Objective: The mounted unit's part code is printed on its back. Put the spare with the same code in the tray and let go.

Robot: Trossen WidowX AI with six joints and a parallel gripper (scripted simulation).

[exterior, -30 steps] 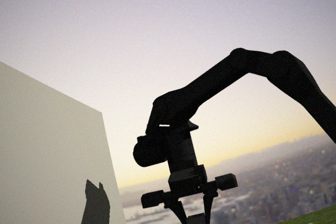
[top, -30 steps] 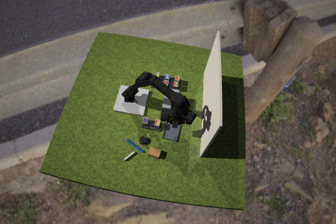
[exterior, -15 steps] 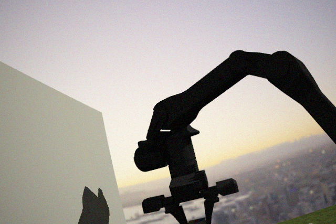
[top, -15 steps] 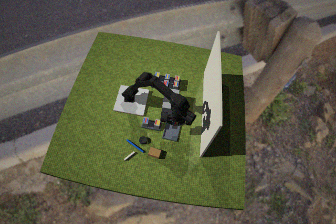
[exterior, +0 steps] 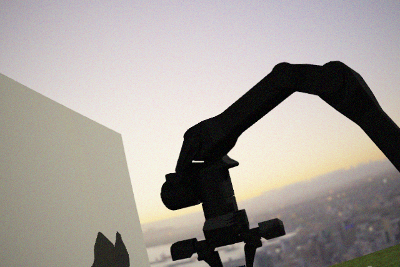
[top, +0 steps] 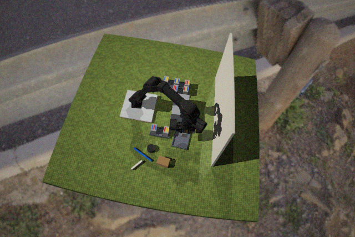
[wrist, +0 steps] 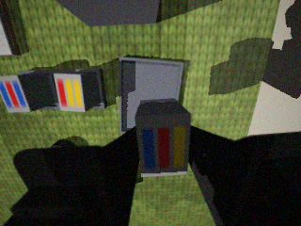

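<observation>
My gripper tip is now 10 cm above the tray, 1 cm to the right of it and 1 cm past it. Round my gripper tip: blue pen (24 cm behind, 12 cm to the right, 9 cm below); then brown box (16 cm to the right, 11 cm behind, 8 cm below); then black disc (19 cm behind, 9 cm below, 8 cm to the right).
</observation>
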